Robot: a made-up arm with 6 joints. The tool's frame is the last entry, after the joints. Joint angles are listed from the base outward. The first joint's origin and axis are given. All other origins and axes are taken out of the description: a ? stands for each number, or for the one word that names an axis. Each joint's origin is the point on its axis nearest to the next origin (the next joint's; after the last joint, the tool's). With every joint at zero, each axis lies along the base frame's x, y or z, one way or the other. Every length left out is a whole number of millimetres.
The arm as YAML. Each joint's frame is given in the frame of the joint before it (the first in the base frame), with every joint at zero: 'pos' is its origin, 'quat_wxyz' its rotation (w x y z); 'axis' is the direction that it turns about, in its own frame. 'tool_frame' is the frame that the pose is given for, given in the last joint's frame.
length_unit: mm
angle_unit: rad
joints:
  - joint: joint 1
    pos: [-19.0, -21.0, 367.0]
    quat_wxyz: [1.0, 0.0, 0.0, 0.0]
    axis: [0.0, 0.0, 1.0]
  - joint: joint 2
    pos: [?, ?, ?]
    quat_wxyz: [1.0, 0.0, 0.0, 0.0]
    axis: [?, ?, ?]
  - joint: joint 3
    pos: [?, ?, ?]
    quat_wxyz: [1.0, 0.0, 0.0, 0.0]
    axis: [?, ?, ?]
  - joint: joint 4
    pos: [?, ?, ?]
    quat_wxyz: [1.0, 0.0, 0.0, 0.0]
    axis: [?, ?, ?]
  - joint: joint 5
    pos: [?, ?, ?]
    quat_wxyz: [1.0, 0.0, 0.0, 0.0]
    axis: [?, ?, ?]
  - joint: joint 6
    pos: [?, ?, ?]
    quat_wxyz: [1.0, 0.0, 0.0, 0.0]
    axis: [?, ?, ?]
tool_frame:
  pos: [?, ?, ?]
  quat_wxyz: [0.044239, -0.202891, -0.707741, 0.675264]
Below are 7 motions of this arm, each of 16 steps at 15 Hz.
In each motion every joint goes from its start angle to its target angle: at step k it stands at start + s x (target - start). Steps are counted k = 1, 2, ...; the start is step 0. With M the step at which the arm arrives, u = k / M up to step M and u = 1 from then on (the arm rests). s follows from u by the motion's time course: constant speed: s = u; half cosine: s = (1 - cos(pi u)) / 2; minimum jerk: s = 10 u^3 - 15 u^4 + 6 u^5.
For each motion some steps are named. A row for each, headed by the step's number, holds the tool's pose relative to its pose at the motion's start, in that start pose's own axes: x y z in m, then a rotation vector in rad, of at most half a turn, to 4 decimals.
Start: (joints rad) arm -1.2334 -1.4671 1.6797 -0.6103 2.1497 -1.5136
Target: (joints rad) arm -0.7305 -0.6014 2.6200 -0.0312 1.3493 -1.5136
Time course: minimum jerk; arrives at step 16
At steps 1, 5, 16:
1: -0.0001 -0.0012 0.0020 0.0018 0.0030 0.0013
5: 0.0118 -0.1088 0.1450 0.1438 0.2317 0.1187
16: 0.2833 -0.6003 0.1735 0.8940 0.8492 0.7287

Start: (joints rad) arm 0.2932 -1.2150 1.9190 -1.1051 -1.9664 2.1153
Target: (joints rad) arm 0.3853 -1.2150 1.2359 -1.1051 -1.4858 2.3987
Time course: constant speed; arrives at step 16
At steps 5, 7, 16:
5: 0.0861 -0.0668 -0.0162 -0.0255 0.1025 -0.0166
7: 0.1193 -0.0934 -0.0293 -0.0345 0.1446 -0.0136
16: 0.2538 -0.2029 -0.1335 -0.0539 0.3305 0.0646

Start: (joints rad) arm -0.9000 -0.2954 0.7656 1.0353 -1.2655 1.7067
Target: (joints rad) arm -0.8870 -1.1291 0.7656 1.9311 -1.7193 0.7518
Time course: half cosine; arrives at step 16
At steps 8, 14, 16:
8: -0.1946 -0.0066 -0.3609 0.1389 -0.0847 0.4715
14: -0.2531 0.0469 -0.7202 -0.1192 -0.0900 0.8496
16: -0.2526 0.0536 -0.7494 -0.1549 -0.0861 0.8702

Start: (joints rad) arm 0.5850 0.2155 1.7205 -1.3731 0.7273 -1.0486
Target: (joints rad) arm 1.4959 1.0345 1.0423 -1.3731 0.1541 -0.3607
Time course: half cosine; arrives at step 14
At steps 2, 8, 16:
2: 0.0137 -0.0042 0.0394 -0.0681 0.0015 0.0129
8: 0.3303 0.0806 0.4455 -0.7648 0.0273 0.3409
16: 0.6831 0.2626 0.5773 -1.1078 0.0894 0.7418

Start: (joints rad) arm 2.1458 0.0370 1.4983 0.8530 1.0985 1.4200
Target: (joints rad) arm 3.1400 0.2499 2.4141 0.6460 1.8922 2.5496
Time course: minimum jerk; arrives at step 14
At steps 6, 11, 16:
6: -0.1214 -0.2821 0.1848 -0.9132 -0.1946 -0.1285
11: -0.2270 -0.3705 0.6180 -2.1406 -0.2056 0.7206
16: -0.2227 -0.3557 0.6634 -2.2280 -0.1767 0.9178

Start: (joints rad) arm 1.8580 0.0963 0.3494 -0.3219 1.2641 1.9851
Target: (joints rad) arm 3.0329 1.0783 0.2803 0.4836 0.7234 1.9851
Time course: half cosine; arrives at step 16
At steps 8, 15, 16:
8: -0.5988 -0.1092 0.1646 -0.1940 0.1464 -0.9314
15: -1.0512 0.2924 0.6271 -0.6021 0.2836 -1.6084
16: -1.0552 0.3033 0.6386 -0.6121 0.2873 -1.6179

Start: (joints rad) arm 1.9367 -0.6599 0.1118 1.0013 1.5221 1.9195
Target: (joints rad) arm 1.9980 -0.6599 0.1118 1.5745 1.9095 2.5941
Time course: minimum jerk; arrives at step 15
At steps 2, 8, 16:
2: 0.0005 0.0003 0.0004 -0.0096 -0.0110 -0.0130
8: 0.0111 0.0083 0.0156 -0.3291 -0.2691 -0.3381
16: 0.0170 0.0181 0.0314 -0.6380 -0.3951 -0.5247

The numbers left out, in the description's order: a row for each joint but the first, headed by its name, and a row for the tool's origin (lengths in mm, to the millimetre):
joint 2: xyz 26.0 -26.0 0.0, axis 0.0 1.0 0.0
joint 3: xyz -15.0 0.0 587.0, axis 0.0 1.0 0.0
joint 4: xyz -1.0 0.0 546.0, axis 0.0 0.0 1.0
joint 5: xyz -24.0 9.0 0.0, axis 0.0 1.0 0.0
joint 6: xyz -20.0 0.0 58.0, axis 0.0 0.0 1.0
tool: xyz 9.0 26.0 0.0

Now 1 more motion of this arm.
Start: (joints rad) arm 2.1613 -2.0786 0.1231 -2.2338 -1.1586 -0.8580
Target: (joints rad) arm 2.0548 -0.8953 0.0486 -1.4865 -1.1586 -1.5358
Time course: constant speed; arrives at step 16
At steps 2, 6, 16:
2: 0.0986 -0.1261 -0.0011 -0.1089 -0.0274 -0.0197
6: 0.3138 -0.3533 0.0558 -0.2930 -0.1084 -0.0752
16: 0.8768 -0.6753 0.4831 -0.5193 -0.4417 -0.1985

